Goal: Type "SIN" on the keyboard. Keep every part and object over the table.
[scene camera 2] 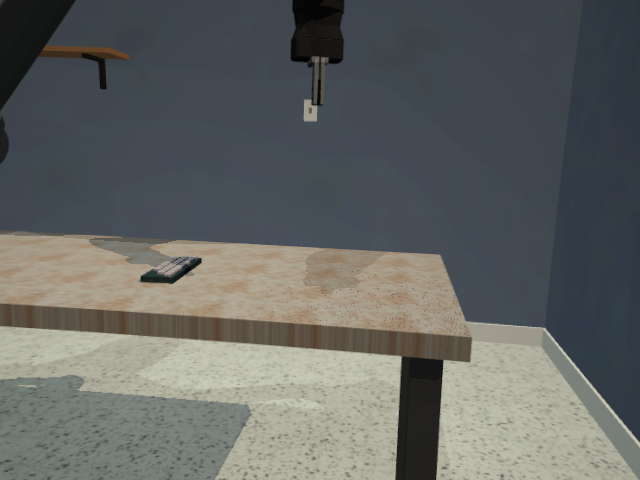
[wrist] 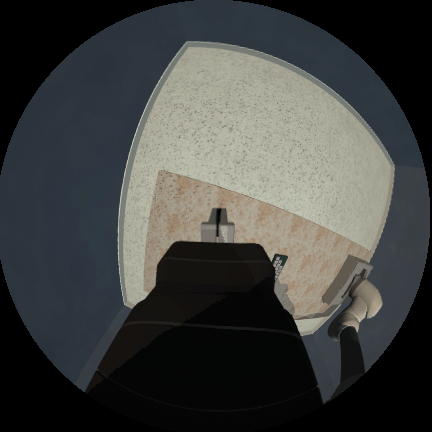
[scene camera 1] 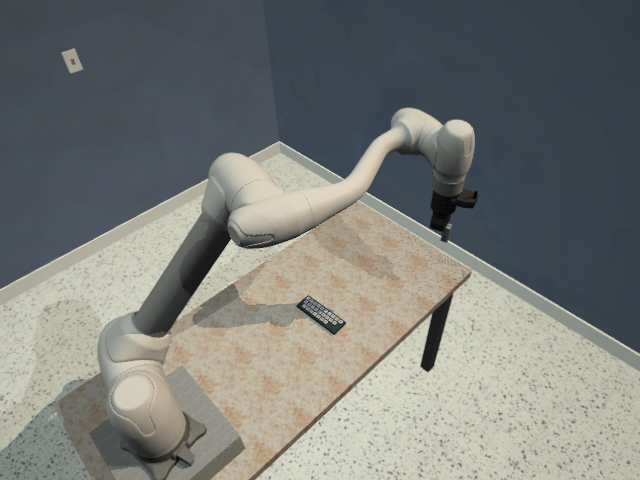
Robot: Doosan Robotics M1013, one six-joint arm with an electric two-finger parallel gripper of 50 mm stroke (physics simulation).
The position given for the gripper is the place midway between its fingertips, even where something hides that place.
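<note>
Scene camera 2 shows the gripper (scene camera 2: 317, 105); the wrist view also shows the gripper (wrist: 218, 216).
</note>
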